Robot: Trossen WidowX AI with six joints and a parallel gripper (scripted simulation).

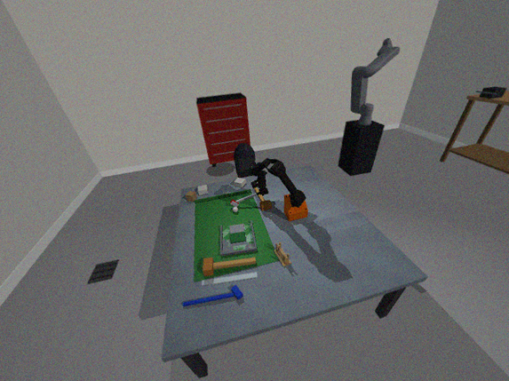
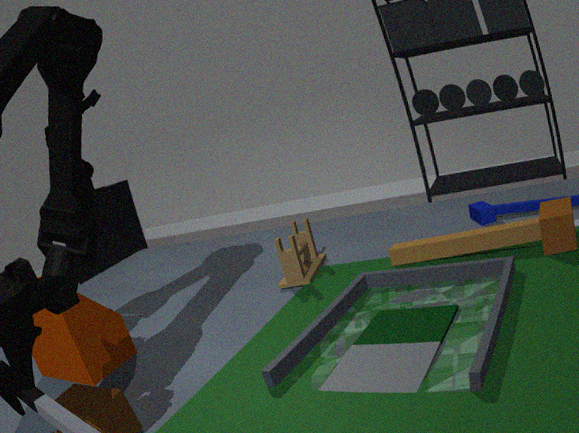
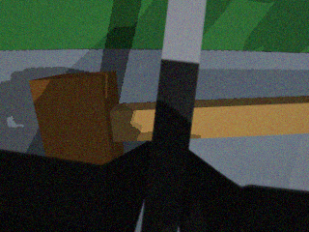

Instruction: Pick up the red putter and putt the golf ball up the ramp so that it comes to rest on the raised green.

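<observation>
The red putter lies 12 cm ahead of my gripper tip and 1 cm below it. From my gripper tip the other things lie so: white golf ball 23 cm ahead, 5 cm to the left, 5 cm below; blue mallet 68 cm to the left, 41 cm ahead, 6 cm below.
</observation>
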